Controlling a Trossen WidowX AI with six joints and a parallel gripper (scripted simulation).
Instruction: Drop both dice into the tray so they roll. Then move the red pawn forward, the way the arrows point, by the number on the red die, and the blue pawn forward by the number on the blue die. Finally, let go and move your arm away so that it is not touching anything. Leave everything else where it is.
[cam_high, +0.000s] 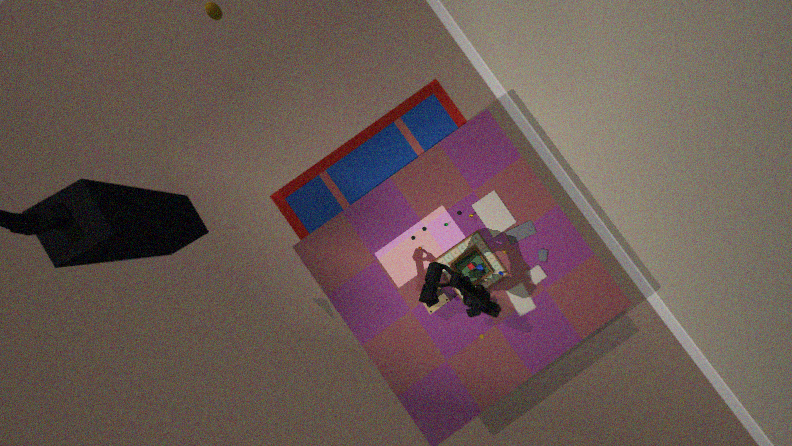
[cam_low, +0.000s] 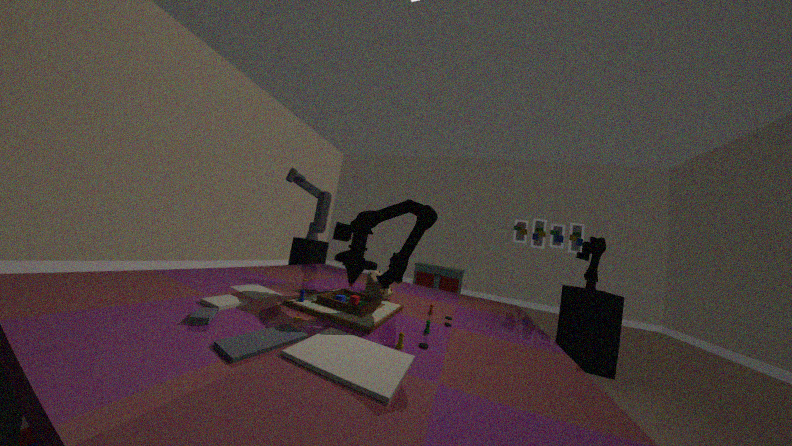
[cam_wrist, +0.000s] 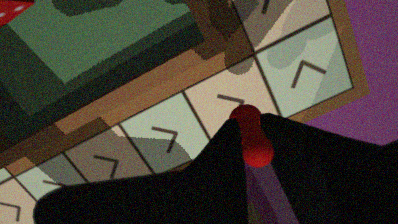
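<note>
Right now my gripper tip is 220 mm short of the blue pawn, 20 mm to the left of it and 20 mm above it. From my gripper tip the other things lie so: green pawn (340 mm to the left, 110 mm ahead, 40 mm below); then green tray (100 mm ahead, 80 mm to the left, 40 mm below); then yellow pawn (310 mm to the left, 250 mm ahead, 40 mm below).
</note>
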